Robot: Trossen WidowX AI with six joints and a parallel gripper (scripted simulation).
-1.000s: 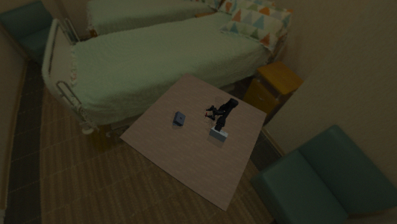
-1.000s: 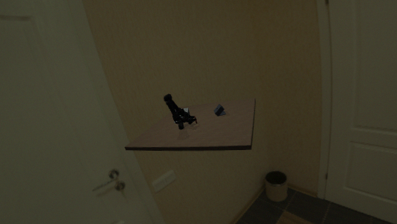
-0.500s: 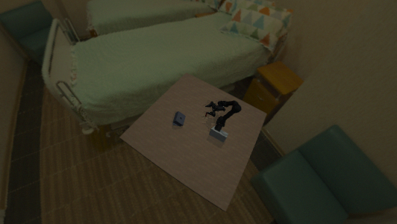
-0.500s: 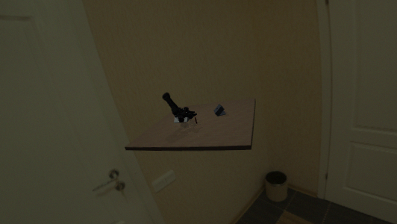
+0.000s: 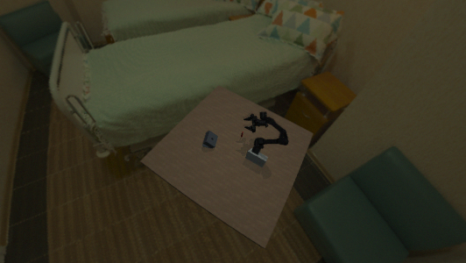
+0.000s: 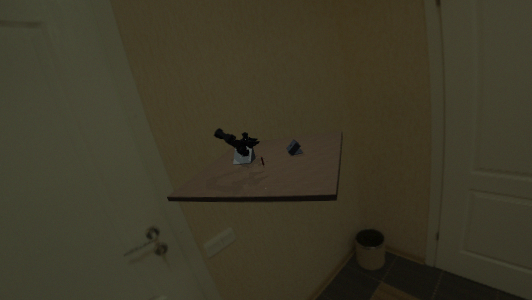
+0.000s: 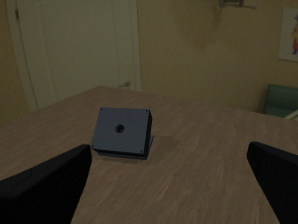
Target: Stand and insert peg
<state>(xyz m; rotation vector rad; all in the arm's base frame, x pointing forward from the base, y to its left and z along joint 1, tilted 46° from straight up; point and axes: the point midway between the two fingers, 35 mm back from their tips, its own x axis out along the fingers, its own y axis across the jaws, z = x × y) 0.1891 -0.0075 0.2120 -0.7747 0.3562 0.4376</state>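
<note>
The red peg is 10 mm behind my gripper tip and 170 mm below it. Also, from my gripper tip: dark blue sloped panel 220 mm ahead, 230 mm to the left, 170 mm below.
</note>
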